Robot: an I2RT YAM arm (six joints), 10 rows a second.
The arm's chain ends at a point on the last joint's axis. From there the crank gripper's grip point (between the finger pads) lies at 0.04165 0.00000 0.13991 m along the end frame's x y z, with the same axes.
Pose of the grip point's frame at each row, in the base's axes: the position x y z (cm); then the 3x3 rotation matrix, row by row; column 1 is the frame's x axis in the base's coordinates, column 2 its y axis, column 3 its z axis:
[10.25, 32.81, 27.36], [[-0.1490, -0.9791, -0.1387], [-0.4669, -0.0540, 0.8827], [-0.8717, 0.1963, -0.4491]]
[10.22, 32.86, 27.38], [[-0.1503, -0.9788, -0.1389], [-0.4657, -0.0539, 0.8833], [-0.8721, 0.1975, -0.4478]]
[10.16, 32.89, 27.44], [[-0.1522, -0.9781, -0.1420], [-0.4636, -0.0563, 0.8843], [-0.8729, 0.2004, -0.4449]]
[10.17, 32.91, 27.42], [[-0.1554, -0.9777, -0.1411], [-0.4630, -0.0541, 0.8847], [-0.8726, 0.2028, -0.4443]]
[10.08, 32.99, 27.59], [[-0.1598, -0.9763, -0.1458], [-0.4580, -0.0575, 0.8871], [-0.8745, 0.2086, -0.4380]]
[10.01, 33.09, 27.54], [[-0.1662, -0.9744, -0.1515], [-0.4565, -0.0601, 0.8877], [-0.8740, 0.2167, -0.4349]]
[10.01, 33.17, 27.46], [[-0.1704, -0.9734, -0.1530], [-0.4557, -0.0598, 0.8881], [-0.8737, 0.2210, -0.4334]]
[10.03, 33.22, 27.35], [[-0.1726, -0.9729, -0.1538], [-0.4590, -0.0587, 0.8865], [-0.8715, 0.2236, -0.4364]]
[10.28, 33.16, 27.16], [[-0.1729, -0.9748, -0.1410], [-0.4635, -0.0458, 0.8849], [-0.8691, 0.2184, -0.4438]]
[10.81, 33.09, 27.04], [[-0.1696, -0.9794, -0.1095], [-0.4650, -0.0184, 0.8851], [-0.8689, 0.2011, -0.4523]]
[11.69, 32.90, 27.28], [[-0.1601, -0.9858, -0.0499], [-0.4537, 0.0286, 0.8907], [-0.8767, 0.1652, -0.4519]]
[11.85, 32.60, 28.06], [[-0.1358, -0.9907, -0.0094], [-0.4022, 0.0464, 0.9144], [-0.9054, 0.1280, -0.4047]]
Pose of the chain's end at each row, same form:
[12.81, 22.40, 37.27], [[-0.1490, -0.9791, -0.1387], [-0.4669, -0.0540, 0.8827], [-0.8717, 0.1963, -0.4491]]
[12.79, 22.44, 37.28], [[-0.1503, -0.9788, -0.1389], [-0.4657, -0.0539, 0.8833], [-0.8721, 0.1975, -0.4478]]
[12.78, 22.45, 37.30], [[-0.1522, -0.9781, -0.1420], [-0.4636, -0.0563, 0.8843], [-0.8729, 0.2004, -0.4449]]
[12.79, 22.46, 37.27], [[-0.1554, -0.9777, -0.1411], [-0.4630, -0.0541, 0.8847], [-0.8726, 0.2028, -0.4443]]
[12.79, 22.49, 37.36], [[-0.1598, -0.9763, -0.1458], [-0.4580, -0.0575, 0.8871], [-0.8745, 0.2086, -0.4380]]
[12.82, 22.57, 37.26], [[-0.1662, -0.9744, -0.1515], [-0.4565, -0.0601, 0.8877], [-0.8740, 0.2167, -0.4349]]
[12.86, 22.64, 37.16], [[-0.1704, -0.9734, -0.1530], [-0.4557, -0.0598, 0.8881], [-0.8737, 0.2210, -0.4334]]
[12.90, 22.73, 37.09], [[-0.1726, -0.9729, -0.1538], [-0.4590, -0.0587, 0.8865], [-0.8715, 0.2236, -0.4364]]
[12.97, 22.71, 36.99], [[-0.1729, -0.9748, -0.1410], [-0.4635, -0.0458, 0.8849], [-0.8691, 0.2184, -0.4438]]
[13.05, 22.64, 36.99], [[-0.1696, -0.9794, -0.1095], [-0.4650, -0.0184, 0.8851], [-0.8689, 0.2011, -0.4523]]
[13.05, 22.33, 37.25], [[-0.1601, -0.9858, -0.0499], [-0.4537, 0.0286, 0.8907], [-0.8767, 0.1652, -0.4519]]
[12.55, 21.48, 37.49], [[-0.1358, -0.9907, -0.0094], [-0.4022, 0.0464, 0.9144], [-0.9054, 0.1280, -0.4047]]

